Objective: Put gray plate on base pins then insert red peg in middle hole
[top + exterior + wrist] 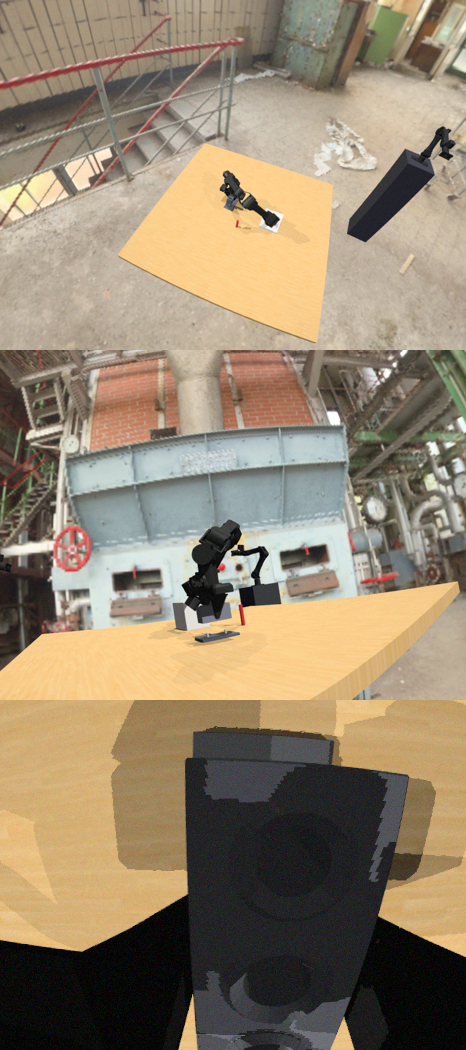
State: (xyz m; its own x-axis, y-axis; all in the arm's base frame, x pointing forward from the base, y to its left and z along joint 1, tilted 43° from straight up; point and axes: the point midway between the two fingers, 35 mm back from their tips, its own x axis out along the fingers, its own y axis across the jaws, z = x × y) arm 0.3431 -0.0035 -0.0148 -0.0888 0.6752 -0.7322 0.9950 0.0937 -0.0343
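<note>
Now: the dark flat base 5 cm below my gripper tip. Round my gripper tip: red peg (16 cm to the left, 13 cm behind, 2 cm below); gray plate (3 cm above).
</note>
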